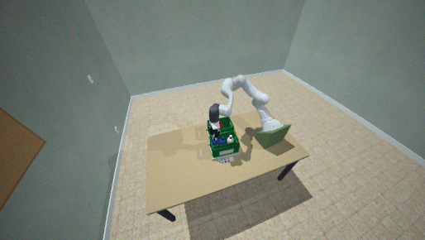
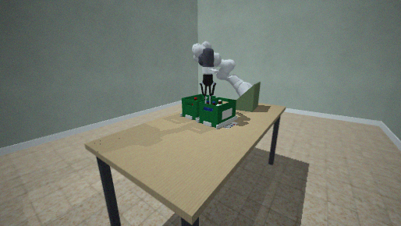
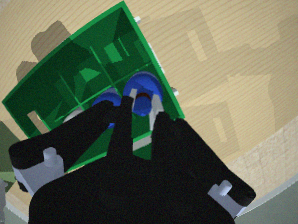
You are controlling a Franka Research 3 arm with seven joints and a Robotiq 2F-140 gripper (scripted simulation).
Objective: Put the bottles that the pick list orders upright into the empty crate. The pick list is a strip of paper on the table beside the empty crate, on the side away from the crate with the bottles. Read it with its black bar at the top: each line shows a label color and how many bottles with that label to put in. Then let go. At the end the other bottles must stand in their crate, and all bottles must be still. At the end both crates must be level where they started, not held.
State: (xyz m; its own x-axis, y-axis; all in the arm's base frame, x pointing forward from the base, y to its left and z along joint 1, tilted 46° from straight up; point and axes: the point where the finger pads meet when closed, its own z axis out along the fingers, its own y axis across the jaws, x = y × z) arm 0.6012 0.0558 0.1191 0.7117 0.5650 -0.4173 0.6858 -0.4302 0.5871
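Right now the blue-capped bottle is 110 mm below my hand and 90 mm behind it. The rest, counted from my hand: pick list 190 mm below, 180 mm to the left, 70 mm behind; white-capped bottle 180 mm behind, 110 mm below; green-capped bottle 150 mm to the right, 110 mm below, 30 mm behind.
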